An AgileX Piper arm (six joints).
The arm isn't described. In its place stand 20 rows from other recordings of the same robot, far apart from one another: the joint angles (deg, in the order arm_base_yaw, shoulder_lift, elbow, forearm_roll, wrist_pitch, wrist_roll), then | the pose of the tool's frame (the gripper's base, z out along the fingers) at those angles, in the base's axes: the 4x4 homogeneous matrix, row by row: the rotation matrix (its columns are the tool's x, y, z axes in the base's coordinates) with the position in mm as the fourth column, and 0 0 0 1 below.
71.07, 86.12, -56.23, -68.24, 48.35, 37.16 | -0.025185 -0.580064 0.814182 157.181; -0.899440 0.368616 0.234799 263.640; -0.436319 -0.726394 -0.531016 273.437; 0 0 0 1
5.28, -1.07, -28.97, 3.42, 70.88, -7.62 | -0.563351 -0.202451 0.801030 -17.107; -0.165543 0.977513 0.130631 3.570; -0.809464 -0.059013 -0.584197 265.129; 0 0 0 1
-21.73, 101.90, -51.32, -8.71, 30.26, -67.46 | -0.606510 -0.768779 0.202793 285.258; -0.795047 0.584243 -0.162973 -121.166; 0.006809 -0.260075 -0.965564 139.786; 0 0 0 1
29.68, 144.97, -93.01, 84.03, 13.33, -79.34 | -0.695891 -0.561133 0.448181 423.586; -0.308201 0.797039 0.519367 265.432; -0.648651 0.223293 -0.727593 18.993; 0 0 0 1
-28.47, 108.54, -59.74, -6.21, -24.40, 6.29 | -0.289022 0.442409 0.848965 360.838; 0.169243 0.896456 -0.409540 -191.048; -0.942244 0.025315 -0.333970 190.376; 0 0 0 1
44.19, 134.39, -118.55, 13.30, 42.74, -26.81 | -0.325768 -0.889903 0.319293 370.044; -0.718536 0.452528 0.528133 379.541; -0.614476 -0.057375 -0.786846 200.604; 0 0 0 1
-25.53, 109.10, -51.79, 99.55, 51.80, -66.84 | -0.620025 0.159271 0.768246 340.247; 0.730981 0.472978 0.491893 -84.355; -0.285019 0.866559 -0.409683 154.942; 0 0 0 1
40.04, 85.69, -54.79, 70.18, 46.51, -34.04 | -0.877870 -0.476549 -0.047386 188.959; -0.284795 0.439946 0.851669 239.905; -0.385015 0.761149 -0.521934 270.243; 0 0 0 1
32.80, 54.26, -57.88, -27.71, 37.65, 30.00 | -0.400988 -0.254645 0.879980 173.395; -0.111118 0.967017 0.229197 80.996; -0.909319 -0.005876 -0.416058 396.217; 0 0 0 1
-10.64, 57.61, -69.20, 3.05, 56.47, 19.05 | -0.535463 0.364164 0.762014 182.732; 0.460496 0.882233 -0.098028 -30.223; -0.707971 0.298413 -0.640098 416.552; 0 0 0 1
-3.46, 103.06, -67.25, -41.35, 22.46, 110.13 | -0.027158 0.775817 0.630373 384.813; 0.918264 0.268566 -0.290971 -46.277; -0.395037 0.570947 -0.719699 214.313; 0 0 0 1
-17.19, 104.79, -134.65, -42.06, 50.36, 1.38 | -0.457148 0.596370 0.659817 349.151; -0.287090 0.603215 -0.744118 -157.153; -0.841781 -0.529599 -0.104547 538.023; 0 0 0 1
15.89, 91.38, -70.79, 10.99, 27.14, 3.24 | -0.706184 -0.179858 0.684804 343.964; 0.032763 0.957860 0.285360 106.144; -0.707270 0.223953 -0.670533 297.142; 0 0 0 1
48.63, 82.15, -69.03, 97.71, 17.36, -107.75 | 0.088231 -0.909457 0.406329 202.883; -0.142772 0.392162 0.908749 271.079; -0.985815 -0.138192 -0.095244 385.693; 0 0 0 1
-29.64, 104.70, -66.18, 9.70, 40.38, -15.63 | -0.891163 0.340859 0.299405 314.235; 0.343732 0.938000 -0.044772 -167.372; -0.296103 0.063016 -0.953075 179.472; 0 0 0 1
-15.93, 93.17, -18.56, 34.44, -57.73, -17.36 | -0.249025 0.693399 0.676154 217.433; 0.114879 0.714367 -0.690277 -107.314; -0.961660 -0.094220 -0.257552 152.011; 0 0 0 1
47.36, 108.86, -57.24, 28.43, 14.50, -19.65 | -0.685088 -0.682630 0.254306 237.213; -0.539730 0.710113 0.452141 273.619; -0.489231 0.172500 -0.854925 132.798; 0 0 0 1
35.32, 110.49, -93.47, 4.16, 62.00, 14.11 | -0.917210 -0.351286 0.187944 331.120; -0.311431 0.926394 0.211670 241.763; -0.248467 0.135614 -0.959100 256.007; 0 0 0 1
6.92, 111.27, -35.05, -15.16, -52.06, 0.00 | -0.286392 -0.362085 0.887059 318.930; -0.196728 0.928337 0.315419 57.614; -0.937698 -0.084175 -0.337101 111.151; 0 0 0 1
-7.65, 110.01, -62.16, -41.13, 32.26, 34.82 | -0.927560 0.227201 0.296670 355.739; 0.097797 0.913852 -0.394093 -80.018; -0.360651 -0.336531 -0.869872 141.556; 0 0 0 1
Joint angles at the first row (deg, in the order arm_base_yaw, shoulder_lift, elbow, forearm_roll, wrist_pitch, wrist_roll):
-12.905 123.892 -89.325 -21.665 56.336 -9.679
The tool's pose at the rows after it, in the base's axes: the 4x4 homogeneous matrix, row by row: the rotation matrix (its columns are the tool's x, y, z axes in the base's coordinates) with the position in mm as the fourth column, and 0 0 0 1 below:
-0.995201 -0.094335 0.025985 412.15; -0.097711 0.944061 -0.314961 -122.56; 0.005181 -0.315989 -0.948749 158.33; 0 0 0 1
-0.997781 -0.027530 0.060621 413.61; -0.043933 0.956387 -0.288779 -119.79; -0.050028 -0.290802 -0.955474 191.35; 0 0 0 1
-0.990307 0.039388 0.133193 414.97; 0.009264 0.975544 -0.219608 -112.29; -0.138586 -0.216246 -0.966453 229.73; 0 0 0 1
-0.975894 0.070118 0.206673 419.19; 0.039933 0.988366 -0.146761 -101.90; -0.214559 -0.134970 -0.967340 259.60; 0 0 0 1
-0.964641 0.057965 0.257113 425.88; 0.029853 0.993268 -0.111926 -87.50; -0.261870 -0.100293 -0.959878 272.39; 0 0 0 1
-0.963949 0.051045 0.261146 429.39; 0.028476 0.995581 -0.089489 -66.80; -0.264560 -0.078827 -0.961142 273.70; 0 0 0 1
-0.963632 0.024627 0.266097 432.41; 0.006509 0.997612 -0.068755 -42.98; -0.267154 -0.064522 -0.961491 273.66; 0 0 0 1
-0.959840 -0.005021 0.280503 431.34; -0.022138 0.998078 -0.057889 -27.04; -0.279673 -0.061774 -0.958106 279.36; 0 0 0 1
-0.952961 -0.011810 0.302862 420.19; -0.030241 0.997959 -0.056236 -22.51; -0.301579 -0.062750 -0.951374 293.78; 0 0 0 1
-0.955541 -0.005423 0.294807 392.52; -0.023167 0.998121 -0.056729 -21.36; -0.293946 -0.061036 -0.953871 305.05; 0 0 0 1
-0.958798 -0.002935 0.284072 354.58; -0.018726 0.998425 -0.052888 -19.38; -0.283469 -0.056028 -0.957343 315.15; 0 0 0 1
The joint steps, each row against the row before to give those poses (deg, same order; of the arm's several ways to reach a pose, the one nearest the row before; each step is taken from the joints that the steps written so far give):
-0.001 -0.740 -1.977 1.110 2.739 1.137
0.000 -2.687 -3.357 3.044 3.861 0.704
0.000 -3.008 -4.084 5.893 3.300 0.109
0.436 -1.424 -4.510 5.541 2.520 0.000
1.596 -0.124 -2.557 2.306 0.273 0.283
2.646 0.002 -0.327 0.638 0.461 2.234
3.087 -0.001 0.003 0.401 0.001 1.584
2.070 -0.821 0.103 0.114 0.000 0.325
0.535 -3.111 1.800 0.000 0.000 0.066
0.000 -6.088 6.569 -0.052 0.002 0.418
-0.001 -7.922 8.575 0.206 -0.001 0.174

